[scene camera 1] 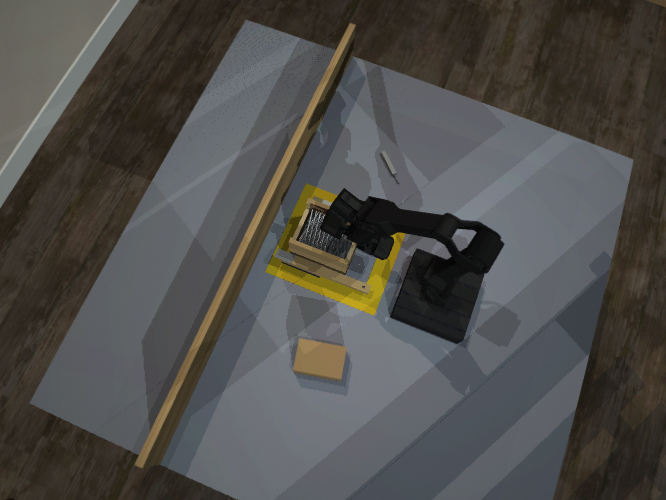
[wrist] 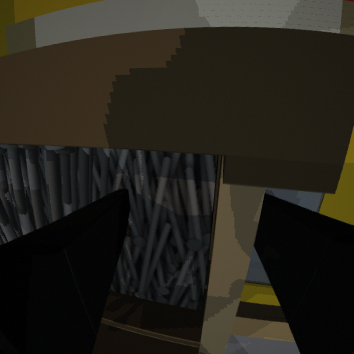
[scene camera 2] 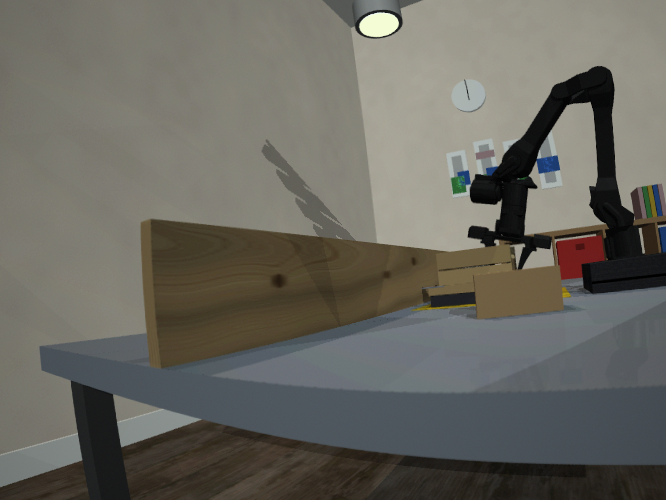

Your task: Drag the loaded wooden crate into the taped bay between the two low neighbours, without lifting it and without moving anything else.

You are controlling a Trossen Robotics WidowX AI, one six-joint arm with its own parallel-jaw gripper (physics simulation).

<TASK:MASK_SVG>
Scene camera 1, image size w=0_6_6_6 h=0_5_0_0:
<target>my gripper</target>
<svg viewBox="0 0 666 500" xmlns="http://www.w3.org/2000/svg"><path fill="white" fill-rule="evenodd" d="M327 210L320 226L321 231L339 240L342 234L344 234L348 240L357 244L356 247L380 260L385 260L389 257L394 244L393 237L389 236L387 240L379 235L370 239L363 238L359 235L353 223L348 226L346 225L348 221L331 208Z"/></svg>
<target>wooden crate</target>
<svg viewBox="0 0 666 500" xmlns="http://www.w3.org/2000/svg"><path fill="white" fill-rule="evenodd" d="M308 198L304 214L293 238L291 237L289 240L290 253L346 275L357 244L348 240L344 234L342 234L339 240L321 231L320 226L330 206Z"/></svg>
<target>low brown block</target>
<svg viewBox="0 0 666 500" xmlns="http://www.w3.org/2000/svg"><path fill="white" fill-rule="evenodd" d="M299 338L293 372L341 381L347 347Z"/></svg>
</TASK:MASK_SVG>
